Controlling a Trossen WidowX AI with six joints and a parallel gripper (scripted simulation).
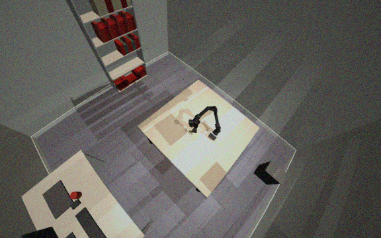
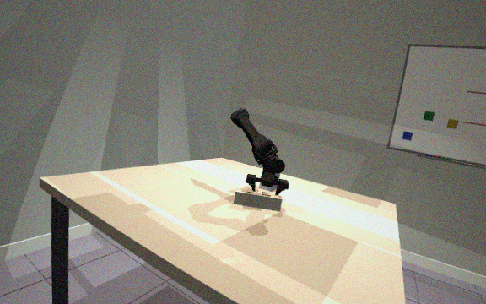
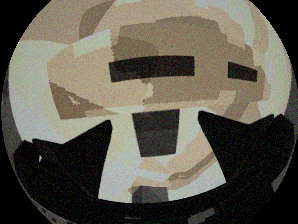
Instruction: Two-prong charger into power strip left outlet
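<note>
The dark two-prong charger lies 20 mm ahead of my gripper tip, 10 mm to the left of it and 10 mm above it.
</note>
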